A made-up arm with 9 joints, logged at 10 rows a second.
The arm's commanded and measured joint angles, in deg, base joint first. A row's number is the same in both.
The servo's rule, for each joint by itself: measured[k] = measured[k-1] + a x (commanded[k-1-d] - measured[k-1]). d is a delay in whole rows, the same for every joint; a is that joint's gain. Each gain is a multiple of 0.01, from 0.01 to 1. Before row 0 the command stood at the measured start. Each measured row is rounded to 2 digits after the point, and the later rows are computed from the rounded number. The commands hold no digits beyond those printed.
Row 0, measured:
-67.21, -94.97, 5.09, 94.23, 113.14, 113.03, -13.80, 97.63, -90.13
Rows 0 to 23, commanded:
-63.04, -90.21, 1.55, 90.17, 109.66, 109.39, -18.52, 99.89, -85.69
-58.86, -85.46, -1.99, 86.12, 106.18, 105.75, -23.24, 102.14, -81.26
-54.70, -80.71, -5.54, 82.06, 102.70, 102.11, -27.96, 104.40, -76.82
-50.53, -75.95, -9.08, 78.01, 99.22, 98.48, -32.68, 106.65, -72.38
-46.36, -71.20, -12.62, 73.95, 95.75, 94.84, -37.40, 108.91, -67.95
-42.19, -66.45, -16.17, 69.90, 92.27, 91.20, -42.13, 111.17, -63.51
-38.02, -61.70, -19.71, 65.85, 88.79, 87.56, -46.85, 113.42, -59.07
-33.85, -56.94, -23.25, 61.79, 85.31, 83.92, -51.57, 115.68, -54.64
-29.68, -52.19, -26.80, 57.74, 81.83, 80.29, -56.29, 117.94, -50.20
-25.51, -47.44, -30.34, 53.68, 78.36, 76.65, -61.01, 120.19, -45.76
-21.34, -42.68, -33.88, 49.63, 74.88, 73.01, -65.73, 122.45, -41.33
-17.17, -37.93, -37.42, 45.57, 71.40, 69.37, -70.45, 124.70, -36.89
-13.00, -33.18, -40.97, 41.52, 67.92, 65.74, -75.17, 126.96, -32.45
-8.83, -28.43, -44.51, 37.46, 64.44, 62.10, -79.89, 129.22, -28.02
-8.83, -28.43, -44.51, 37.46, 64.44, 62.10, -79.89, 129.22, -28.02
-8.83, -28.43, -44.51, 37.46, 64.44, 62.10, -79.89, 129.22, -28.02
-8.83, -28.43, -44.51, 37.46, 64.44, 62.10, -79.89, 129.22, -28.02
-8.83, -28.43, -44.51, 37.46, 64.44, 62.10, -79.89, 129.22, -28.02
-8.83, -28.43, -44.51, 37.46, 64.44, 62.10, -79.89, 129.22, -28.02
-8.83, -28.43, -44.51, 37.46, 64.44, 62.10, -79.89, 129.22, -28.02
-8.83, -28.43, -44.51, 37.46, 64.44, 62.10, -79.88, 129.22, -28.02
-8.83, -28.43, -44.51, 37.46, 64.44, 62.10, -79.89, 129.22, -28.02
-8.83, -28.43, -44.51, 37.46, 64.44, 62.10, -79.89, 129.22, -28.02
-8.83, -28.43, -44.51, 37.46, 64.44, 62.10, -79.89, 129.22, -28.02
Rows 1 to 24, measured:
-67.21, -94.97, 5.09, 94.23, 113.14, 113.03, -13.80, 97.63, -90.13
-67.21, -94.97, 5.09, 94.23, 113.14, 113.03, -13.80, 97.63, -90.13
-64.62, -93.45, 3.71, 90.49, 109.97, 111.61, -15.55, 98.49, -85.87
-61.05, -90.89, 1.49, 86.47, 106.52, 109.32, -18.40, 99.88, -81.44
-57.11, -87.63, -1.25, 82.41, 103.04, 106.51, -21.94, 101.60, -77.00
-53.03, -83.89, -4.30, 78.36, 99.56, 103.38, -25.91, 103.52, -72.56
-48.89, -79.83, -7.54, 74.30, 96.09, 100.05, -30.16, 105.57, -68.13
-44.74, -75.55, -10.91, 70.25, 92.61, 96.60, -34.59, 107.70, -63.69
-40.57, -71.12, -14.34, 66.20, 89.13, 93.07, -39.13, 109.87, -59.25
-36.40, -66.58, -17.81, 62.14, 85.65, 89.50, -43.73, 112.08, -54.82
-32.23, -61.98, -21.32, 58.09, 82.17, 85.91, -48.38, 114.31, -50.38
-28.06, -57.33, -24.84, 54.03, 78.70, 82.30, -53.05, 116.54, -45.94
-23.89, -52.64, -28.37, 49.98, 75.22, 78.68, -57.74, 118.79, -41.51
-19.72, -47.93, -31.90, 45.92, 71.74, 75.05, -62.44, 121.04, -37.07
-15.55, -43.21, -35.44, 41.87, 68.26, 71.42, -67.15, 123.29, -32.63
-11.38, -38.48, -38.98, 37.81, 64.78, 67.79, -71.86, 125.54, -28.20
-9.80, -35.26, -41.14, 37.49, 64.47, 65.57, -74.83, 126.94, -28.03
-9.20, -33.07, -42.45, 37.46, 64.44, 64.22, -76.70, 127.81, -28.02
-8.97, -31.59, -43.25, 37.46, 64.44, 63.39, -77.88, 128.35, -28.02
-8.88, -30.58, -43.74, 37.46, 64.44, 62.89, -78.62, 128.68, -28.02
-8.85, -29.89, -44.04, 37.46, 64.44, 62.58, -79.09, 128.89, -28.02
-8.84, -29.42, -44.22, 37.46, 64.44, 62.39, -79.39, 129.02, -28.02
-8.83, -29.10, -44.33, 37.46, 64.44, 62.28, -79.57, 129.10, -28.02
-8.83, -28.89, -44.40, 37.46, 64.44, 62.21, -79.69, 129.15, -28.02
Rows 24 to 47, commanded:
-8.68, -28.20, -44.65, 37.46, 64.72, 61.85, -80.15, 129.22, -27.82
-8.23, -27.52, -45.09, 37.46, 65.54, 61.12, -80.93, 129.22, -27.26
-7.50, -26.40, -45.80, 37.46, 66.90, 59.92, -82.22, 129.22, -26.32
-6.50, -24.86, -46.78, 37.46, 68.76, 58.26, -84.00, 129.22, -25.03
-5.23, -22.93, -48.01, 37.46, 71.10, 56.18, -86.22, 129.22, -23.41
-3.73, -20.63, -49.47, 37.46, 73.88, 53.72, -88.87, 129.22, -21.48
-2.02, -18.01, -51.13, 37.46, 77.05, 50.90, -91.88, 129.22, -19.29
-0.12, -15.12, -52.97, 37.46, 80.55, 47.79, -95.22, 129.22, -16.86
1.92, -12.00, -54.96, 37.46, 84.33, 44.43, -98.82, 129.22, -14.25
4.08, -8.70, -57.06, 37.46, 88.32, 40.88, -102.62, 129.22, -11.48
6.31, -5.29, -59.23, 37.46, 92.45, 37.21, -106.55, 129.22, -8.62
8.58, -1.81, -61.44, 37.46, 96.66, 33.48, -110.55, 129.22, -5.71
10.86, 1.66, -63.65, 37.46, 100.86, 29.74, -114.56, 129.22, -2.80
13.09, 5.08, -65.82, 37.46, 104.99, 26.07, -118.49, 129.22, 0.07
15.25, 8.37, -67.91, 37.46, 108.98, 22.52, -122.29, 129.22, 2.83
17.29, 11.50, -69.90, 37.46, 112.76, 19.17, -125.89, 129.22, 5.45
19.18, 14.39, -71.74, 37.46, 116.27, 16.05, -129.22, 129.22, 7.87
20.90, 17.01, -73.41, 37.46, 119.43, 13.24, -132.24, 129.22, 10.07
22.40, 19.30, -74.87, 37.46, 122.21, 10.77, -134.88, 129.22, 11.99
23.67, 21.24, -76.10, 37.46, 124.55, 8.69, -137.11, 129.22, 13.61
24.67, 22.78, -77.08, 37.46, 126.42, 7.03, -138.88, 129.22, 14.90
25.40, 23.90, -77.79, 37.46, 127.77, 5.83, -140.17, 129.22, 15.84
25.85, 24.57, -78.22, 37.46, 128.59, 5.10, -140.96, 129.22, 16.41
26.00, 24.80, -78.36, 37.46, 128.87, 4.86, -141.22, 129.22, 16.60
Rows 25 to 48, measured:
-8.83, -28.74, -44.44, 37.46, 64.44, 62.17, -79.76, 129.18, -28.02
-8.83, -28.64, -44.47, 37.46, 64.44, 62.14, -79.81, 129.20, -28.02
-8.74, -28.50, -44.54, 37.46, 64.69, 62.03, -79.94, 129.21, -27.83
-8.42, -28.19, -44.75, 37.46, 65.46, 61.68, -80.31, 129.21, -27.28
-7.85, -27.62, -45.16, 37.46, 66.77, 60.99, -81.02, 129.21, -26.36
-7.01, -26.74, -45.79, 37.46, 68.58, 59.93, -82.12, 129.21, -25.08
-5.91, -25.52, -46.66, 37.46, 70.87, 58.47, -83.64, 129.21, -23.48
-4.56, -23.96, -47.76, 37.46, 73.61, 56.62, -85.58, 129.21, -21.56
-2.99, -22.06, -49.07, 37.46, 76.74, 54.39, -87.91, 129.21, -19.38
-1.21, -19.84, -50.59, 37.46, 80.21, 51.82, -90.61, 129.21, -16.96
0.73, -17.33, -52.29, 37.46, 83.96, 48.94, -93.65, 129.21, -14.36
2.81, -14.57, -54.15, 37.46, 87.93, 45.80, -96.97, 129.21, -11.60
4.98, -11.60, -56.13, 37.46, 92.04, 42.45, -100.51, 129.21, -8.74
7.21, -8.47, -58.20, 37.46, 96.24, 38.95, -104.22, 129.21, -5.83
9.47, -5.23, -60.33, 37.46, 100.44, 35.36, -108.05, 129.21, -2.92
11.71, -1.93, -62.47, 37.46, 104.58, 31.74, -111.91, 129.21, -0.05
13.90, 1.37, -64.59, 37.46, 108.58, 28.14, -115.75, 129.21, 2.71
16.00, 4.61, -66.66, 37.46, 112.38, 24.64, -119.50, 129.21, 5.34
17.97, 7.74, -68.64, 37.46, 115.92, 21.29, -123.10, 129.21, 7.77
19.79, 10.71, -70.50, 37.46, 119.11, 18.15, -126.48, 129.21, 9.98
21.41, 13.46, -72.20, 37.46, 121.93, 15.27, -129.59, 129.21, 11.91
22.81, 15.95, -73.72, 37.46, 124.31, 12.70, -132.37, 129.21, 13.54
23.96, 18.14, -75.03, 37.46, 126.23, 10.49, -134.78, 129.21, 14.85
24.85, 19.98, -76.11, 37.46, 127.63, 8.67, -136.77, 129.21, 15.80

